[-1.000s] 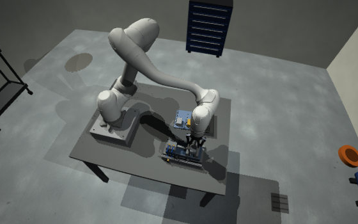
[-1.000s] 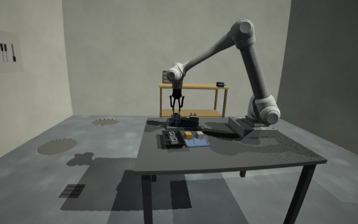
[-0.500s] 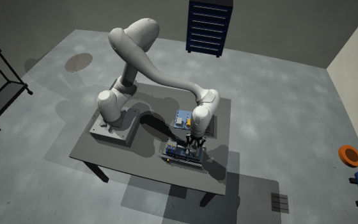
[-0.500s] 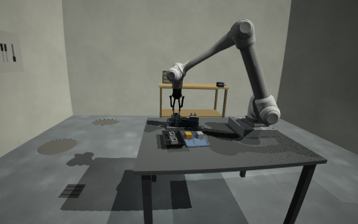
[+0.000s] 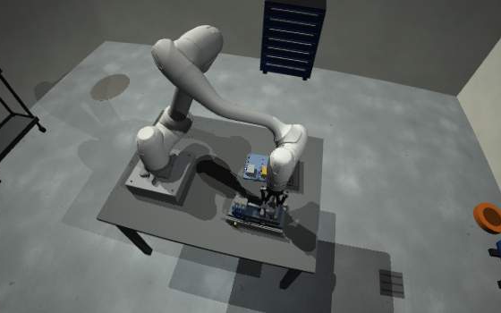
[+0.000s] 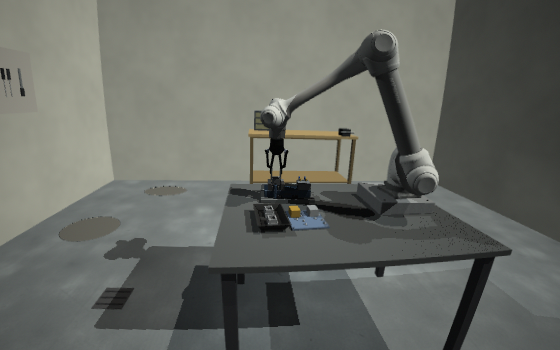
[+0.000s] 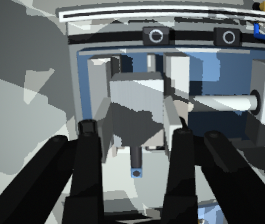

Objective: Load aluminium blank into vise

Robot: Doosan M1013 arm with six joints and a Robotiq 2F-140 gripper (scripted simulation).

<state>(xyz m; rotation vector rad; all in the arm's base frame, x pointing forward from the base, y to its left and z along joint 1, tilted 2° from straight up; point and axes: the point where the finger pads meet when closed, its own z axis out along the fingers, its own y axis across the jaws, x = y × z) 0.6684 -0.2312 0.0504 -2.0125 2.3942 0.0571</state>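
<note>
Now: the aluminium blank 4 cm below my hand. Also, from my hand: brass blank 3 cm behind, 28 cm to the left, 11 cm below; vise 6 cm behind, 2 cm to the left, 10 cm below; piston rod 8 cm behind, 2 cm to the left, 6 cm below.
</note>
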